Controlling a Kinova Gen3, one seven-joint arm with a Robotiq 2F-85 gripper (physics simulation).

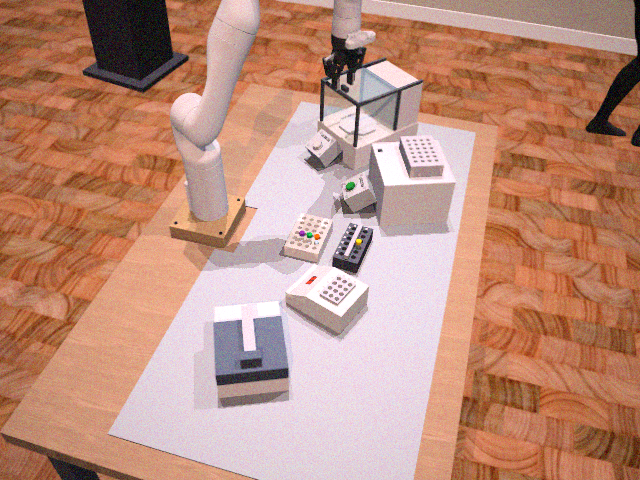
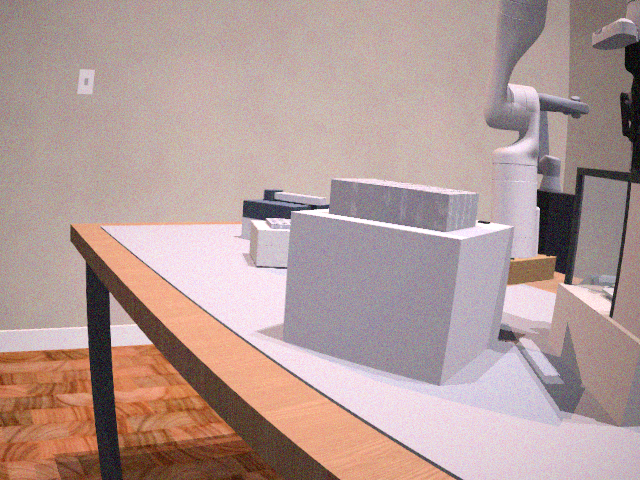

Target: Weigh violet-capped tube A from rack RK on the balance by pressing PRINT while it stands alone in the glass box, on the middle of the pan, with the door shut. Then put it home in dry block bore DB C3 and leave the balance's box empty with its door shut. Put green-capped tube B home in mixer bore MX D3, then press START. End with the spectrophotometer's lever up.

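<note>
Violet-capped tube A (image 1: 301, 233) and green-capped tube B (image 1: 310, 235) stand in the pale rack RK (image 1: 302, 252). My gripper (image 1: 343, 84) is partly open and empty, its fingers at the top of the balance's glass box (image 1: 356, 116), around or just above a small dark knob (image 1: 344, 88); contact is unclear. The pan (image 1: 357, 124) looks empty; I cannot tell whether the door is fully shut. The PRINT box (image 1: 324, 148) and green START button (image 1: 350, 186) are nearby. The mixer (image 1: 413, 204) (image 2: 369, 294) and dry block (image 1: 310, 305) show no tubes. The spectrophotometer's lever position is unclear.
A black rack (image 1: 353, 260) holds a yellow-capped tube (image 1: 358, 241). An orange-capped tube (image 1: 316, 236) stands in RK. A box with a dark blue lid (image 1: 225, 343) is at the near left. The arm's base (image 1: 199, 232) (image 2: 532, 268) stands beside the mat (image 1: 382, 392).
</note>
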